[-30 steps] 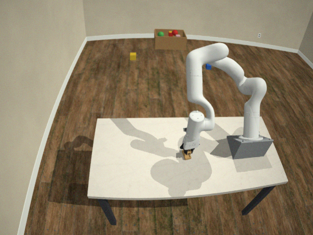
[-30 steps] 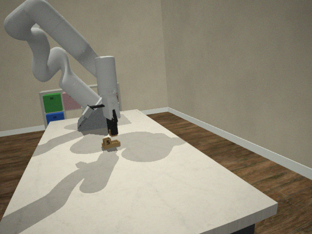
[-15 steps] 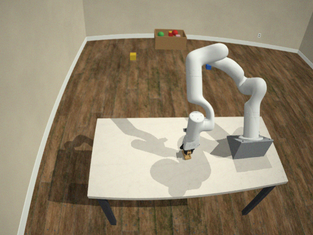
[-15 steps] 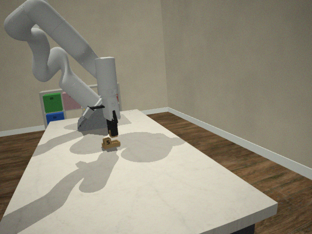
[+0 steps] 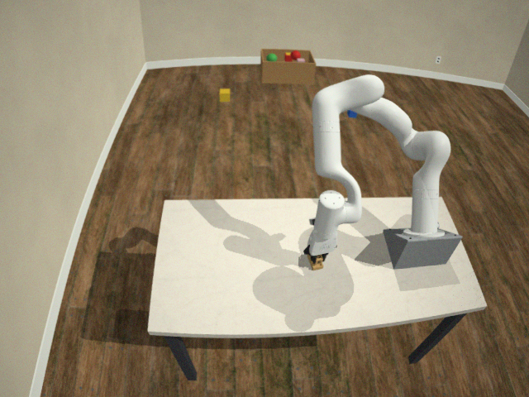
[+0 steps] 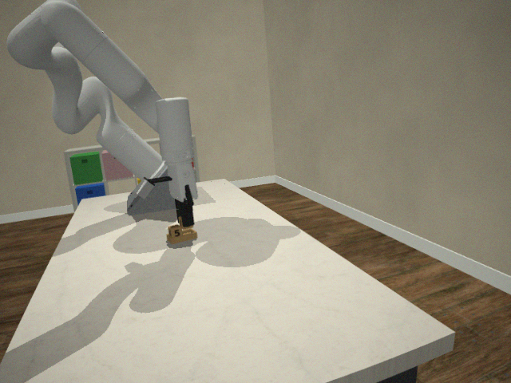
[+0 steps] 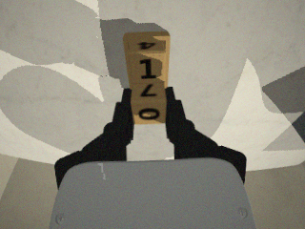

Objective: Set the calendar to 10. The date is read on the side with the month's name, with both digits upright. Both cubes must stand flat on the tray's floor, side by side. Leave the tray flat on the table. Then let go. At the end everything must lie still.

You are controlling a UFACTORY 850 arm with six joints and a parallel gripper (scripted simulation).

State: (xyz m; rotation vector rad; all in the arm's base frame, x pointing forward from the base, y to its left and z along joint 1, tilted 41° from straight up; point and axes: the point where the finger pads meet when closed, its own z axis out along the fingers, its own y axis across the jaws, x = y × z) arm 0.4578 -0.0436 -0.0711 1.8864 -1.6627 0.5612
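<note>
Right now my hand is 20 mm to the left of the wooden tray and 50 mm above it. Also, from my hand: cube (10 mm below).
</note>
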